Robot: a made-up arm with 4 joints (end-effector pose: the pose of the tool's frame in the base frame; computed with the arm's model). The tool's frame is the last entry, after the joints.
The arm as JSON. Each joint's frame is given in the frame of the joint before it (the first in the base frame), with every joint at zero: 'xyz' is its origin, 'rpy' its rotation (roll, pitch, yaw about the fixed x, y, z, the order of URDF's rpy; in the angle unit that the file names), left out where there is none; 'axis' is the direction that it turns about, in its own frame. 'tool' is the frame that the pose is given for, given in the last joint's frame.
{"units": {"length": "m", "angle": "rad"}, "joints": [
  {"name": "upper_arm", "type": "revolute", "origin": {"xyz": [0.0, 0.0, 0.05], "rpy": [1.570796, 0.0, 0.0]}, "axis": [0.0, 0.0, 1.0]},
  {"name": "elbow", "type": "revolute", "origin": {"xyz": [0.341, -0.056, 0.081], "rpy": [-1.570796, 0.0, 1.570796]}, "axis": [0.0, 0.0, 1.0]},
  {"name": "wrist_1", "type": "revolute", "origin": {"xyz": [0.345, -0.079, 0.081], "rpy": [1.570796, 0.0, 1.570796]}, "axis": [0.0, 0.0, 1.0]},
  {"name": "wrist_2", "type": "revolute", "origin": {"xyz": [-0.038, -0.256, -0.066], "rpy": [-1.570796, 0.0, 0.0]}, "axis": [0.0, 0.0, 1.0]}
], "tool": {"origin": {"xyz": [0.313, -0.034, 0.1], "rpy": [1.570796, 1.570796, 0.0]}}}
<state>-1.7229 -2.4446 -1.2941 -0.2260</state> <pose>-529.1 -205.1 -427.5 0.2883 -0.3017 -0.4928 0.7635</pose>
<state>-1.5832 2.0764 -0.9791 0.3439</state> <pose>-111.0 127.3 -518.2 0.4737 -0.7970 -0.0302 0.3735</pose>
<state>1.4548 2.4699 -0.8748 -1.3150</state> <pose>437.5 437.8 367.9 0.2997 -0.4584 -0.8048 -0.2288</pose>
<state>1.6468 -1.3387 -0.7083 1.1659</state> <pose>109.5 -106.7 514.0 0.8767 0.1347 -0.4615 -0.0145</pose>
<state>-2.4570 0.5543 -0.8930 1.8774</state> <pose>-180.6 -320.5 -171.4 0.1447 0.6048 -0.3843 -0.6823</pose>
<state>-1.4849 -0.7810 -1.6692 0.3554</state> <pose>-51.8 -408.2 -467.0 0.2140 -0.3178 0.7376 -0.5561</pose>
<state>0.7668 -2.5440 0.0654 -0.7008</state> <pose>577.5 -457.2 32.8 0.0576 -0.9183 0.0049 -0.3917</pose>
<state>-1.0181 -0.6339 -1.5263 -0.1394</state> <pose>364.5 -471.6 -352.5 0.5020 -0.0887 0.4739 -0.7180</pose>
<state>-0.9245 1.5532 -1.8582 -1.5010</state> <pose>235.8 508.7 17.8 0.8925 -0.0296 -0.4495 -0.0244</pose>
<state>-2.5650 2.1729 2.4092 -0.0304</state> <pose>-17.2 285.8 148.2 0.7497 -0.3154 -0.4012 -0.4214</pose>
